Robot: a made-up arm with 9 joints. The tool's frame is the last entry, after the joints.
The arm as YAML. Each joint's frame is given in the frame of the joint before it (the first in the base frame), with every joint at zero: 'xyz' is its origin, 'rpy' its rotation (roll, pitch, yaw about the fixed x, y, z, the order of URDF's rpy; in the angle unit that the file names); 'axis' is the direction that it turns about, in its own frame. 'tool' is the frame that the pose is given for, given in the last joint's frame.
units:
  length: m
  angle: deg
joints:
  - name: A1
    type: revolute
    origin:
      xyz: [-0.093, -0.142, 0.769]
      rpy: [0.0, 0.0, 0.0]
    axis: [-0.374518, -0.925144, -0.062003]
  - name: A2
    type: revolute
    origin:
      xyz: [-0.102, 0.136, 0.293]
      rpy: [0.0, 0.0, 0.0]
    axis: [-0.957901, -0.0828, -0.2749]
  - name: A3
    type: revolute
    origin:
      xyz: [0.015, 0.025, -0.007]
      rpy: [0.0, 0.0, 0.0]
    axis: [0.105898, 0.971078, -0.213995]
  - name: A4
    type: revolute
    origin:
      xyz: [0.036, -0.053, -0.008]
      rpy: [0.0, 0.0, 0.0]
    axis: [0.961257, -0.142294, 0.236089]
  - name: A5
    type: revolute
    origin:
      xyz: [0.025, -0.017, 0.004]
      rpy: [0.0, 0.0, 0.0]
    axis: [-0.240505, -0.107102, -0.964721]
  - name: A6
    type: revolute
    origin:
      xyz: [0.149, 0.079, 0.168]
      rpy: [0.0, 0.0, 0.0]
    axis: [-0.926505, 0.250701, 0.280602]
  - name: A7
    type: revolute
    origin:
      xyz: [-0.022, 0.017, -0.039]
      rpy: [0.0, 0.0, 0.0]
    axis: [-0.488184, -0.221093, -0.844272]
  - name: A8
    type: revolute
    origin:
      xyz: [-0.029, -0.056, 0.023]
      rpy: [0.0, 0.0, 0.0]
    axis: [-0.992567, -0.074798, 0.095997]
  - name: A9
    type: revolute
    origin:
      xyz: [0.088, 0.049, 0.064]
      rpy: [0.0, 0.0, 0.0]
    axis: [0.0, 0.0, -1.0]
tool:
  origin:
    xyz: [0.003, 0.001, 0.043]
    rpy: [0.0, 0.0, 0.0]
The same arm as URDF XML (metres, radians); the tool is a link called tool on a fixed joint. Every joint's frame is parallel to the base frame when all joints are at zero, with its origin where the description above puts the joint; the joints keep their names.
<robot name="arm">
  <link name="base"/>
  <link name="link1"/>
  <link name="link2"/>
  <link name="link3"/>
  <link name="link4"/>
  <link name="link5"/>
  <link name="link6"/>
  <link name="link7"/>
  <link name="link8"/>
  <link name="link9"/>
  <link name="tool"/>
  <joint name="A1" type="continuous">
    <parent link="base"/>
    <child link="link1"/>
    <origin xyz="-0.0930 -0.1420 0.7690" rpy="0.0000 0.0000 0.0000"/>
    <axis xyz="-0.374518 -0.925144 -0.062003"/>
  </joint>
  <joint name="A2" type="continuous">
    <parent link="link1"/>
    <child link="link2"/>
    <origin xyz="-0.1020 0.1360 0.2930" rpy="0.0000 0.0000 0.0000"/>
    <axis xyz="-0.957901 -0.0828 -0.2749"/>
  </joint>
  <joint name="A3" type="continuous">
    <parent link="link2"/>
    <child link="link3"/>
    <origin xyz="0.0150 0.0250 -0.0070" rpy="0.0000 0.0000 0.0000"/>
    <axis xyz="0.105898 0.971078 -0.213995"/>
  </joint>
  <joint name="A4" type="continuous">
    <parent link="link3"/>
    <child link="link4"/>
    <origin xyz="0.0360 -0.0530 -0.0080" rpy="0.0000 0.0000 0.0000"/>
    <axis xyz="0.961257 -0.142294 0.236089"/>
  </joint>
  <joint name="A5" type="continuous">
    <parent link="link4"/>
    <child link="link5"/>
    <origin xyz="0.0250 -0.0170 0.0040" rpy="0.0000 0.0000 0.0000"/>
    <axis xyz="-0.240505 -0.107102 -0.964721"/>
  </joint>
  <joint name="A6" type="continuous">
    <parent link="link5"/>
    <child link="link6"/>
    <origin xyz="0.1490 0.0790 0.1680" rpy="0.0000 0.0000 0.0000"/>
    <axis xyz="-0.926505 0.250701 0.280602"/>
  </joint>
  <joint name="A7" type="continuous">
    <parent link="link6"/>
    <child link="link7"/>
    <origin xyz="-0.0220 0.0170 -0.0390" rpy="0.0000 0.0000 0.0000"/>
    <axis xyz="-0.488184 -0.221093 -0.844272"/>
  </joint>
  <joint name="A8" type="continuous">
    <parent link="link7"/>
    <child link="link8"/>
    <origin xyz="-0.0290 -0.0560 0.0230" rpy="0.0000 0.0000 0.0000"/>
    <axis xyz="-0.992567 -0.074798 0.095997"/>
  </joint>
  <joint name="A9" type="continuous">
    <parent link="link8"/>
    <child link="link9"/>
    <origin xyz="0.0880 0.0490 0.0640" rpy="0.0000 0.0000 0.0000"/>
    <axis xyz="0 0 -1"/>
  </joint>
  <joint name="tool_fixed" type="fixed">
    <parent link="link9"/>
    <child link="tool"/>
    <origin xyz="0.0030 0.0010 0.0430" rpy="0.0000 0.0000 0.0000"/>
  </joint>
</robot>

